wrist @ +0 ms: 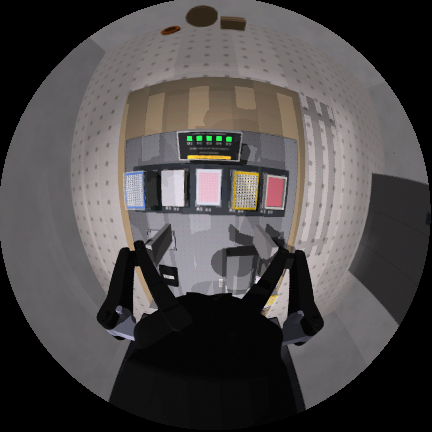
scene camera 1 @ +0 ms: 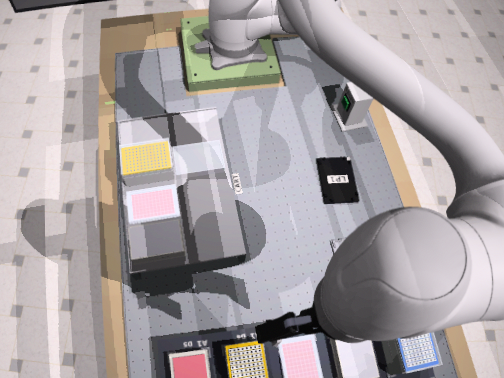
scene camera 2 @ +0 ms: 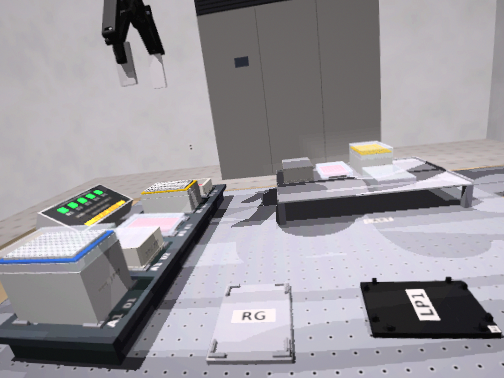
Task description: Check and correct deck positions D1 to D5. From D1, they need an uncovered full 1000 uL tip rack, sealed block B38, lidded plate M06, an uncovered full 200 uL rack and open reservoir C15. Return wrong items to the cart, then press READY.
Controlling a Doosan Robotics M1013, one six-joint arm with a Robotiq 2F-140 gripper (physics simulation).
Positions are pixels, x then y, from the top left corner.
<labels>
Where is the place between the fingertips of my gripper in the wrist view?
212,233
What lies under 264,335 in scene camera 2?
A grey RG pad.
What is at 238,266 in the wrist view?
A cart.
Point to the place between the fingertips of my gripper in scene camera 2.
At 146,86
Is my gripper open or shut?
Open.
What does my gripper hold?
Nothing.
</labels>
